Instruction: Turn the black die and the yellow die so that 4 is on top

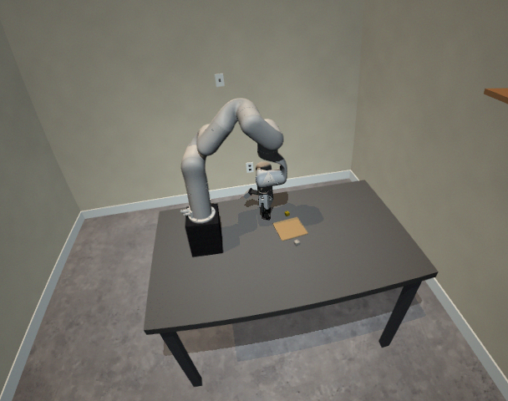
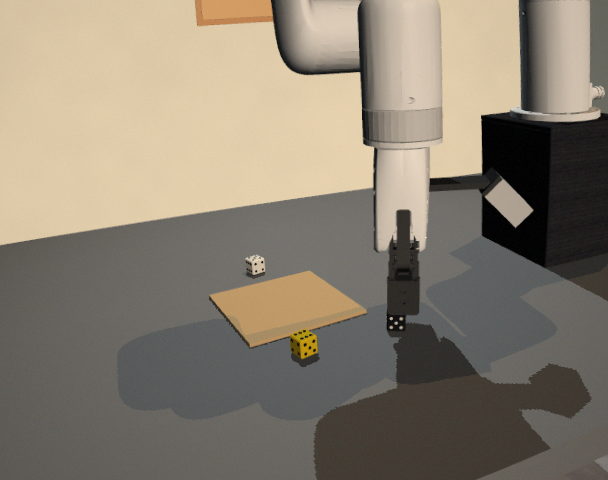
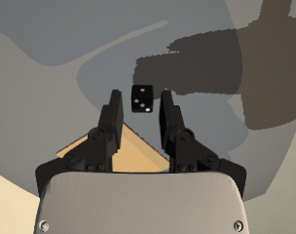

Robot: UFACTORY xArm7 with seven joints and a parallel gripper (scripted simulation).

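The black die lies 1 cm ahead of my hand and 4 cm below it. The rest, counted from my hand: tan mat 9 cm ahead, 12 cm to the right, 4 cm below; then yellow die 11 cm ahead, 1 cm to the right, 4 cm below; then white die 8 cm ahead, 23 cm to the right, 4 cm below.
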